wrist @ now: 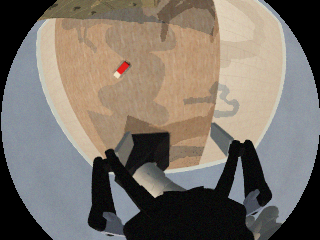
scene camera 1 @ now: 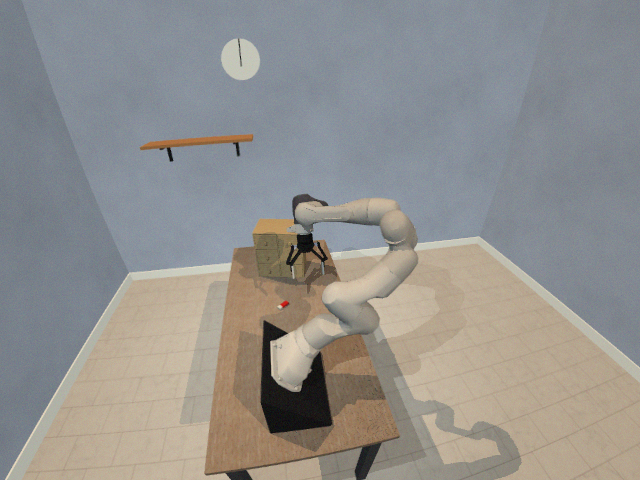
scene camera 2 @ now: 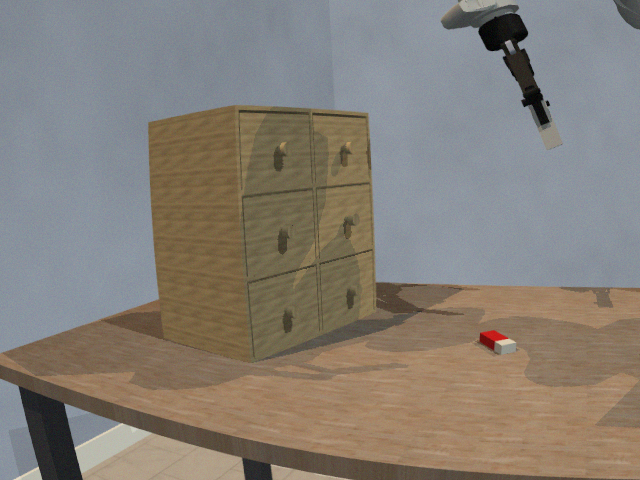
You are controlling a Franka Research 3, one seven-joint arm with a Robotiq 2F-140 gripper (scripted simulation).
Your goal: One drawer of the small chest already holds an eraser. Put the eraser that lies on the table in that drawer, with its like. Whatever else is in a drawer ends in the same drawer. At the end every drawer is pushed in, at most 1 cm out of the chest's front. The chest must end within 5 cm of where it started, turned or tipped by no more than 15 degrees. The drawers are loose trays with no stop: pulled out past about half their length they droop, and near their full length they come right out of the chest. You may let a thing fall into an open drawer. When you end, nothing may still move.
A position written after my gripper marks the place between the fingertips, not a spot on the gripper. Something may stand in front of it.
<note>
I see my gripper (scene camera 2: 555,146) and a drawer (scene camera 2: 335,160).
My gripper is seen too in the wrist view (wrist: 172,134).
</note>
